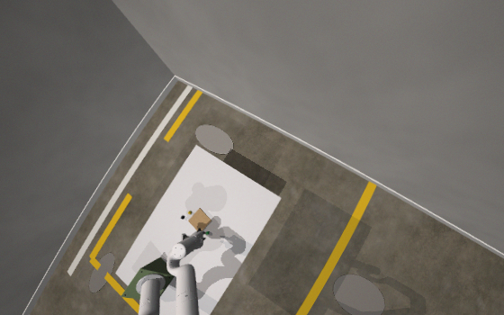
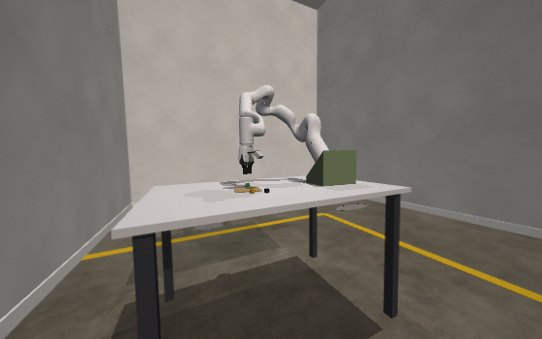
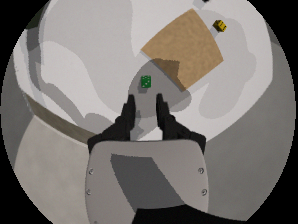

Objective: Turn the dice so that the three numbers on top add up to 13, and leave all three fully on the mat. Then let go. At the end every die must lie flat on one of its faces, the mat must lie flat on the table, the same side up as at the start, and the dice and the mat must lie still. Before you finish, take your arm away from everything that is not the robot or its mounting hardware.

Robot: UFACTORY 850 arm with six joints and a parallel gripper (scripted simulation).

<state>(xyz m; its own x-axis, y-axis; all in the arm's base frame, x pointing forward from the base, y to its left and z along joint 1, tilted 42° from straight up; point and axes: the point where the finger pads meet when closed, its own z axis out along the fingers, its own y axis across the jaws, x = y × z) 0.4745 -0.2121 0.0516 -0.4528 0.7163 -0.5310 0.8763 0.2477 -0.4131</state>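
The green die is 9 cm below my hand. From my hand the other things lie so: black die (1 cm ahead, 24 cm to the left, 9 cm below); yellow die (7 cm ahead, 20 cm to the left, 9 cm below); tan mat (5 cm ahead, 10 cm to the left, 10 cm below).
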